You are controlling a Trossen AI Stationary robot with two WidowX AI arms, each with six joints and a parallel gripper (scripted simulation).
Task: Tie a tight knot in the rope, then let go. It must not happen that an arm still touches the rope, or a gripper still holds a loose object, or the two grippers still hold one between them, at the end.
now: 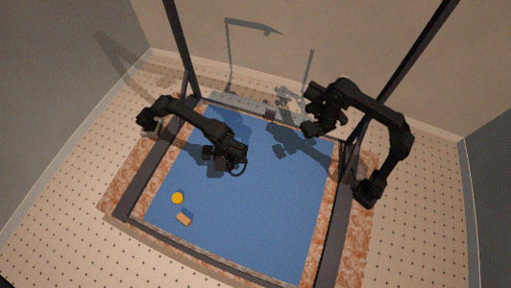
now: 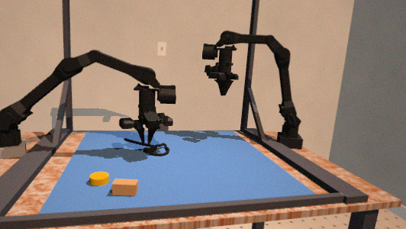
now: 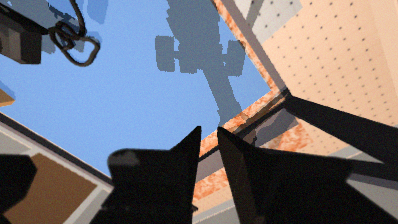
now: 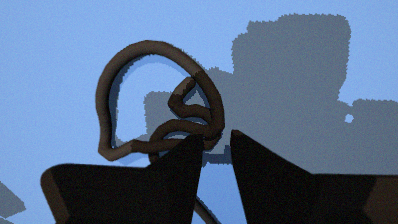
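Right now my right hand is 4 cm short of the blue mat, 10 cm to the right of it and 7 cm above it. Round my right hand: yellow disc 23 cm ahead, 15 cm to the right, 6 cm below; then orange block 30 cm ahead, 8 cm to the right, 5 cm below.
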